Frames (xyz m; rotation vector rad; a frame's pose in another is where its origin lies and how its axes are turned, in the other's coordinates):
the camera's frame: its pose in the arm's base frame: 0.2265 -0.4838 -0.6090 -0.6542 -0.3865 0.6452
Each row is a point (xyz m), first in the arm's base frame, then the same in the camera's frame.
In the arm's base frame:
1: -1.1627 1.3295 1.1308
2: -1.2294 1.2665 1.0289
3: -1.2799 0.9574 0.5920
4: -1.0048 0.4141 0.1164
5: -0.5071 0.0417 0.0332
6: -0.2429 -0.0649 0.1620
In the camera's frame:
1: 0.3974 0.5443 2.7912
2: 0.2931 0.6021 2.7235
3: -0.0056 0.7255 2.2940
4: -0.2231 0.5923 1.5646
5: -0.1116 0.2073 1.0823
6: 0.0305 -0.0566 0.9930

